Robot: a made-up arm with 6 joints.
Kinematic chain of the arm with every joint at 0, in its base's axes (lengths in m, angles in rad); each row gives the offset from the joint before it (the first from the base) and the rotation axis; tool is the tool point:
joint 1: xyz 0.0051 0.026 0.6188 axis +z
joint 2: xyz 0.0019 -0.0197 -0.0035 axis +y
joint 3: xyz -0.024 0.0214 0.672 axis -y
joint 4: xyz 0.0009 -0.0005 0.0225 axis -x
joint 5: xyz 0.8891 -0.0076 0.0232 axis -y
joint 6: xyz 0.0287 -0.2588 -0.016 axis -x
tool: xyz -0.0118 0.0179 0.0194
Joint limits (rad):
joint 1: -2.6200..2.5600
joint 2: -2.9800..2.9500
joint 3: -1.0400..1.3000
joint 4: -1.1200..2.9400
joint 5: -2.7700..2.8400
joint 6: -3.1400..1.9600
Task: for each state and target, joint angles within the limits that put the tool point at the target. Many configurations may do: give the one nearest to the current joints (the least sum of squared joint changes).
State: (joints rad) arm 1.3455 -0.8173 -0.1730 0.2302 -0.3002 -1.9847
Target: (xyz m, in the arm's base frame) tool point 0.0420 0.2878 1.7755
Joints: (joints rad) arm 2.0254 -0.7066 -0.2186 0.9854 -0.2616 -1.9073
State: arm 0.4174 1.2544 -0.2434 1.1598 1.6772 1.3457
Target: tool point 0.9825 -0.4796 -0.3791
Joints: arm -0.4054 1.8253 0.4594 1.0723 1.6242 1.4325
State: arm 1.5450 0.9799 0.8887 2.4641 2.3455 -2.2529
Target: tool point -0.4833 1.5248 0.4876
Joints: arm 1.7315 1.4858 1.0396 2.3632 2.2715 -2.3140
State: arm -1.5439 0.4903 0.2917 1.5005 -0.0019 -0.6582
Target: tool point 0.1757 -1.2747 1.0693
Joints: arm -1.4566 0.6090 0.1848 1.5203 -0.0009 -0.6552
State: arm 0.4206 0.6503 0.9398 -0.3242 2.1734 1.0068
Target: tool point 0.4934 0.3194 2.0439
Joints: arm 0.9802 0.0858 1.0992 -0.3200 2.1948 0.9781
